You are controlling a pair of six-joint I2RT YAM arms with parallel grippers.
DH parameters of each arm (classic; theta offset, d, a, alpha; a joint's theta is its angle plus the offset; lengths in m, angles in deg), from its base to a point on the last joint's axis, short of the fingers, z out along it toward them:
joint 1: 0 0.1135 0.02 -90
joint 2: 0 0 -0.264 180
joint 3: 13.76 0 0.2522 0
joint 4: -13.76 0 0.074 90
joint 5: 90 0 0 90
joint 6: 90 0.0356 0 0
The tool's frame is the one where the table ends.
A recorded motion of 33 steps. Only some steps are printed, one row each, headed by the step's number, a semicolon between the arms.
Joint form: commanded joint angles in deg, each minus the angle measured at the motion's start. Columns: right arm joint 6, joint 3, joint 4, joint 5, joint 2, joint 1; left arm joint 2, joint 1, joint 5, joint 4, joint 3, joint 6.
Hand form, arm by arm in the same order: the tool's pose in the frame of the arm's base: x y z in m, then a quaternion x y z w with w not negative. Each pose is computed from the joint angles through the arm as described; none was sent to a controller.
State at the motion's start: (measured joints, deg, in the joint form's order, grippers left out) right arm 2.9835 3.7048 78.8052 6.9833 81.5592 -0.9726; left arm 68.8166 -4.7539 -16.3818 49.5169 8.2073 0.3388
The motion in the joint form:
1: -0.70 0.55 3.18 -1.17 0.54 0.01; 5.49 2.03 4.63 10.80 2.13 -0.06
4: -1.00 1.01 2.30 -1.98 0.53 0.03; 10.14 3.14 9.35 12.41 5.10 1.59
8: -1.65 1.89 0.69 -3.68 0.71 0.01; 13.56 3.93 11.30 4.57 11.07 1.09
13: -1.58 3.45 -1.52 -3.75 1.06 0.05; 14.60 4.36 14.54 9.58 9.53 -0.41
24: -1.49 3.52 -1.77 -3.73 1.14 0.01; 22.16 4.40 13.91 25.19 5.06 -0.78
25: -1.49 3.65 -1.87 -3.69 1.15 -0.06; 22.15 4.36 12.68 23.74 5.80 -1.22
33: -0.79 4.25 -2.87 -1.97 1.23 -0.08; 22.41 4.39 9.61 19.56 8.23 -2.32
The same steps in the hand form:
1: 0.2030 -0.0070 0.1561 0.05638 0.67890 -0.02611 0.73160; 0.2187 -0.0031 0.1669 -0.05101 0.72704 0.06012 0.68206
4: 0.2049 -0.0065 0.1562 0.04928 0.68203 -0.02322 0.72930; 0.2342 -0.0022 0.1671 -0.01940 0.72927 0.04662 0.68236
8: 0.2087 -0.0056 0.1560 0.03468 0.68865 -0.01753 0.72406; 0.2574 -0.0005 0.1667 -0.01385 0.76015 0.03714 0.64854
13: 0.2151 -0.0055 0.1567 0.03438 0.69495 -0.01662 0.71804; 0.2541 -0.0006 0.1647 -0.00859 0.74647 0.00930 0.66530
24: 0.2154 -0.0056 0.1563 0.03528 0.69653 -0.01648 0.71647; 0.2447 0.0000 0.1451 -0.01540 0.72521 0.01087 0.68827
25: 0.2159 -0.0059 0.1566 0.03596 0.69637 -0.01715 0.71657; 0.2475 0.0006 0.1453 -0.02519 0.72910 0.01596 0.68376
33: 0.2182 -0.0071 0.1568 0.05102 0.69845 -0.02353 0.71345; 0.2566 0.0026 0.1459 -0.05007 0.73954 0.03008 0.67058

